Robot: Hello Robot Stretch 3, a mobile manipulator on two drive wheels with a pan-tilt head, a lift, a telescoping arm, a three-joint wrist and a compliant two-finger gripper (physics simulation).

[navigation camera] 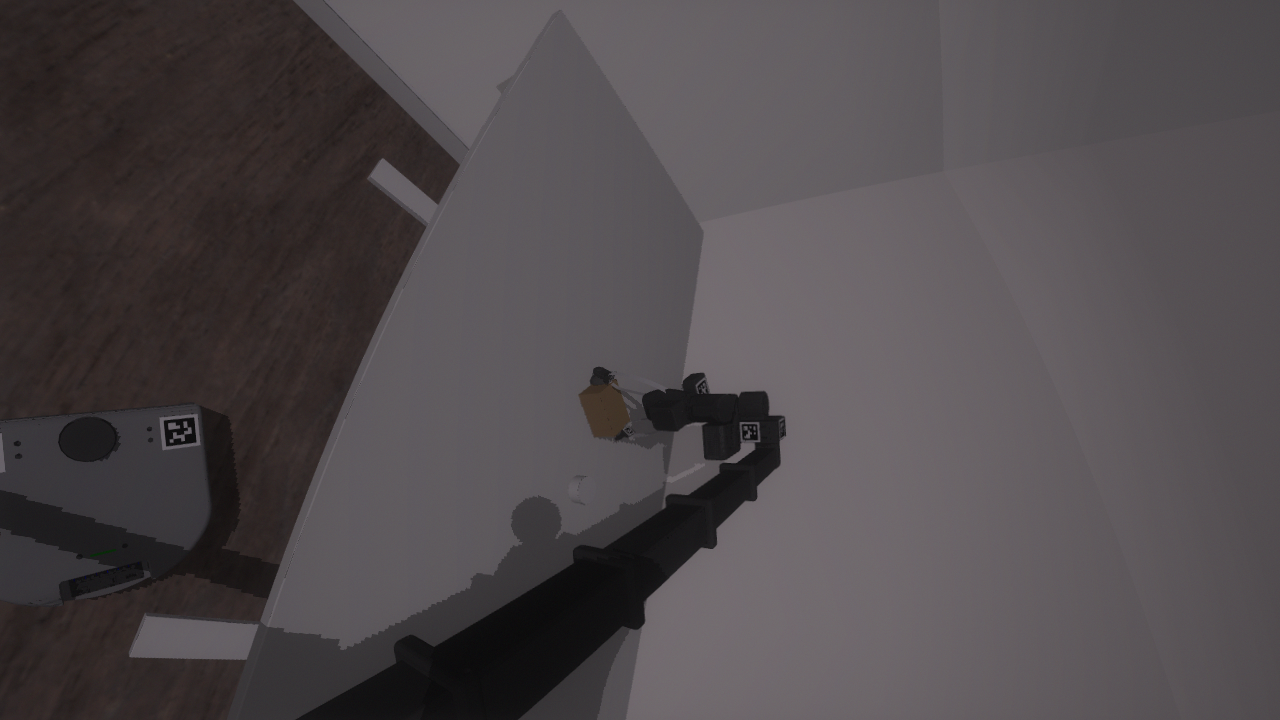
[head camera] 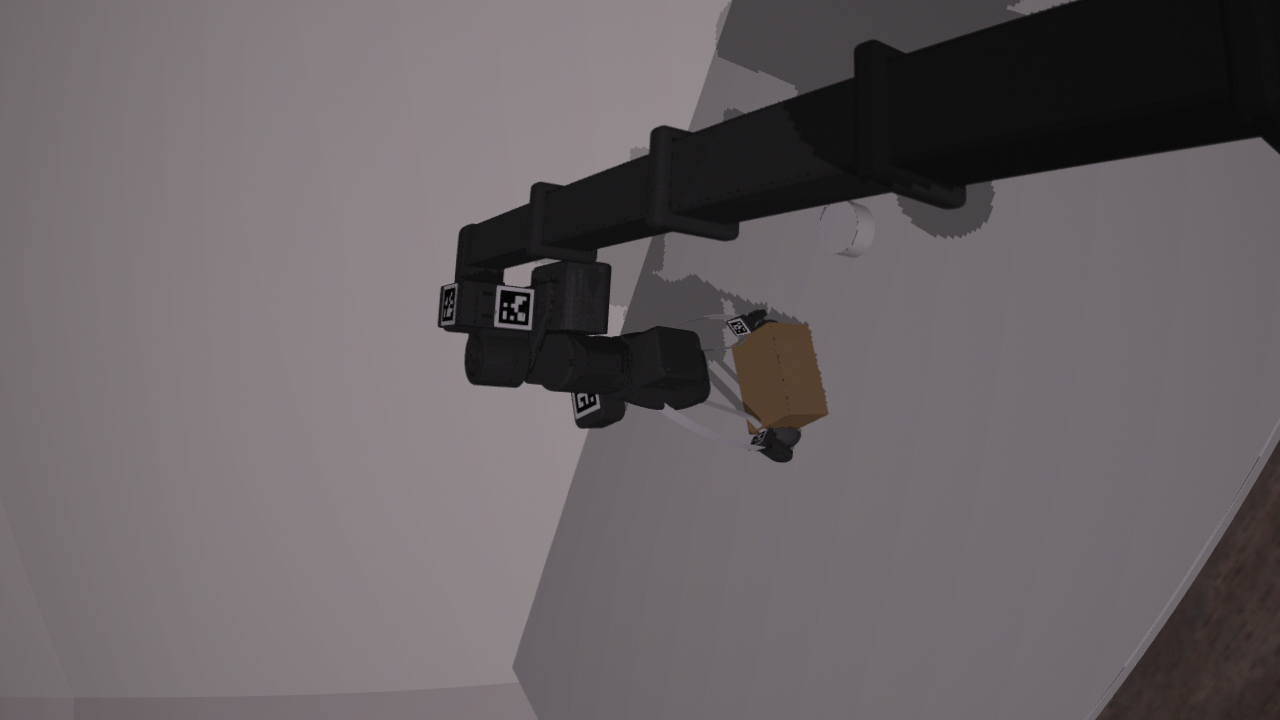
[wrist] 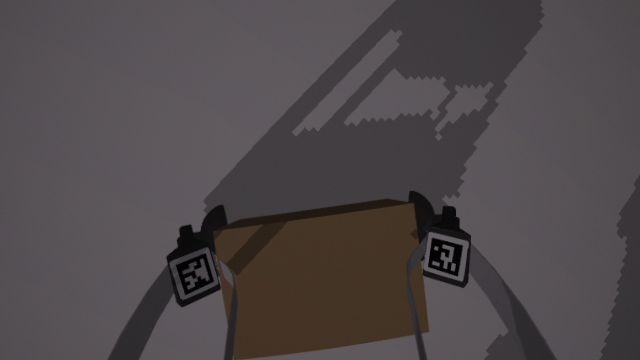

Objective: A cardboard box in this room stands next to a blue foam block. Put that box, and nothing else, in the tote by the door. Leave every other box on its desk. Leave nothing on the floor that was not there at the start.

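Places are measured from the robot's base along level axes (x ahead, y down, z left), in millimetres.
Pixels of known places: robot's base, origin of its link: [navigation camera: 89, 437].
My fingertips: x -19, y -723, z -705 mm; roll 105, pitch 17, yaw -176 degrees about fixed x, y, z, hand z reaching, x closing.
For each thing: its top centre in the pictures, then the offset to it from my fingertips. Level surfaces: height alone.
- plain brown cardboard box, centre of its top: [head camera: 757, 377] [navigation camera: 616, 407] dx -4, dy -51, dz +22 mm
- desk, height of its surface: dy +2 mm
- small white cylinder, centre of its top: [head camera: 837, 226] [navigation camera: 587, 490] dx -144, dy -21, dz +93 mm
A plain brown cardboard box [head camera: 792, 371] [navigation camera: 603, 413] [wrist: 325, 285] is at the desk [head camera: 895, 555] [navigation camera: 501, 295] [wrist: 100, 100], whose top is light grey. My gripper [head camera: 769, 381] [navigation camera: 613, 404] [wrist: 320, 222] is shut on it, with one fingertip against each end in the wrist view. I cannot tell whether the box rests on the desk top or is slightly above it. Neither a blue foam block nor the tote shows in these views.
A small white cylinder [head camera: 850, 229] [navigation camera: 580, 488] stands on the desk near the box. My extended arm [head camera: 787, 152] [navigation camera: 554, 635] crosses above the desk. A pale wall [head camera: 268, 402] [navigation camera: 850, 358] is behind it. My base [navigation camera: 134, 483] is on the brown floor, near desk legs [navigation camera: 402, 190] [navigation camera: 192, 636].
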